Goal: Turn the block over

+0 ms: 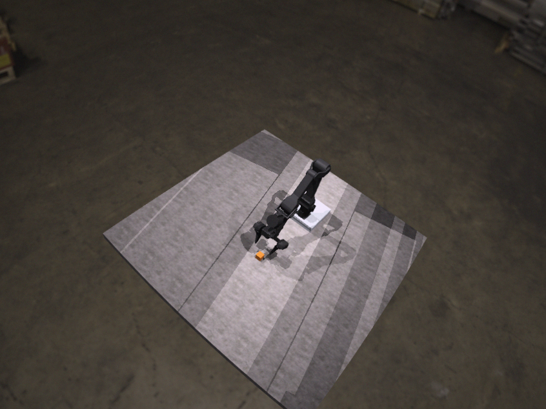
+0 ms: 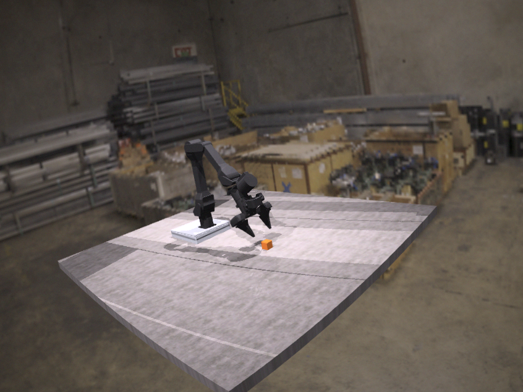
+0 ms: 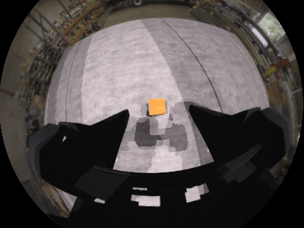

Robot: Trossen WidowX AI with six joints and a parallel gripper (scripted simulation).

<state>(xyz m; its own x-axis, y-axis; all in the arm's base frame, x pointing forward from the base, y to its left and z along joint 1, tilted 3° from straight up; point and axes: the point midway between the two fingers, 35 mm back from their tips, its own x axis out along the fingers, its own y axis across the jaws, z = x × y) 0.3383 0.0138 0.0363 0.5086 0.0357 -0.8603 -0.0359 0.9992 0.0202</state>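
My gripper tip is now 5 cm above the block.
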